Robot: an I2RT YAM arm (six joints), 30 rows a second.
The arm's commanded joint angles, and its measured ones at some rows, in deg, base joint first. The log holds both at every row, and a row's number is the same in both.
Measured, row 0:
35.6 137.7 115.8 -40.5 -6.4 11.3
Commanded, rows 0 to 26:
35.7 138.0 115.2 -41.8 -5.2 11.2
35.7 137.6 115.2 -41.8 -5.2 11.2
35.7 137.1 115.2 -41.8 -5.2 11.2
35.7 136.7 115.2 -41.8 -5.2 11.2
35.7 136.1 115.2 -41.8 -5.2 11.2
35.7 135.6 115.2 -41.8 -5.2 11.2
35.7 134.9 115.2 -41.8 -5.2 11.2
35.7 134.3 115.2 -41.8 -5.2 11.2
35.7 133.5 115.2 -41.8 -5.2 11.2
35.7 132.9 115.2 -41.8 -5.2 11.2
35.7 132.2 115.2 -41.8 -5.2 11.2
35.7 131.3 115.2 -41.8 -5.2 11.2
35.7 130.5 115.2 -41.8 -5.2 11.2
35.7 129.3 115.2 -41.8 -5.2 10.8
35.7 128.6 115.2 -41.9 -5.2 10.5
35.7 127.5 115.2 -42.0 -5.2 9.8
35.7 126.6 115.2 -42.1 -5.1 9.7
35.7 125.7 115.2 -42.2 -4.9 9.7
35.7 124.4 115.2 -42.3 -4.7 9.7
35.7 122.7 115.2 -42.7 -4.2 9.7
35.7 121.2 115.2 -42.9 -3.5 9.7
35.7 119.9 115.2 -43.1 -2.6 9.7
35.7 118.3 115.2 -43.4 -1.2 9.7
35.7 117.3 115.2 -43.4 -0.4 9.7
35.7 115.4 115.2 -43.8 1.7 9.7
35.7 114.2 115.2 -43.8 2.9 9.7
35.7 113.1 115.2 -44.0 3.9 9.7
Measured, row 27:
35.6 119.0 115.4 -43.6 -1.8 10.4
